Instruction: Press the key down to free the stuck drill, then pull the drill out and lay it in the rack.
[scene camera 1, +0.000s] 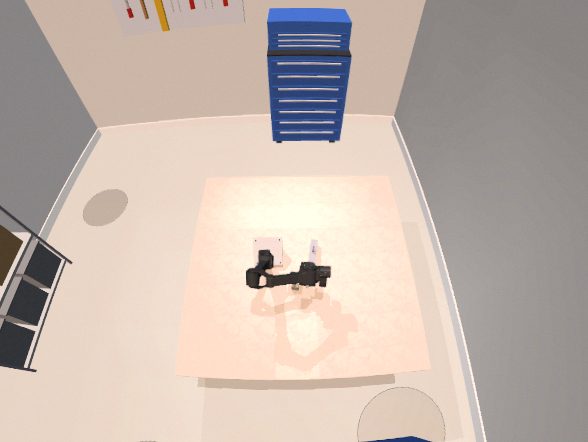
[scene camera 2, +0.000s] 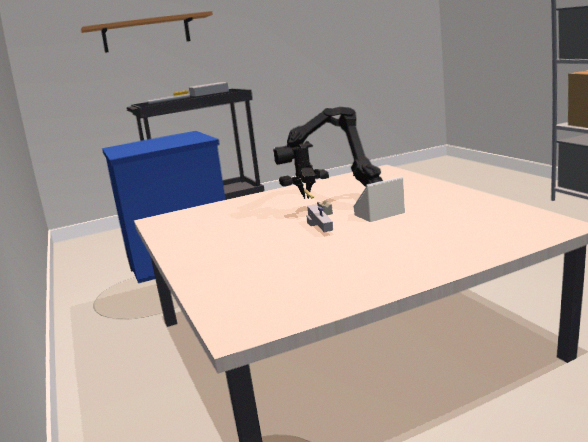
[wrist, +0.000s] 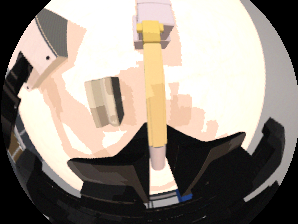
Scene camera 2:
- my gripper
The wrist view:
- my gripper
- yellow drill: held by my gripper
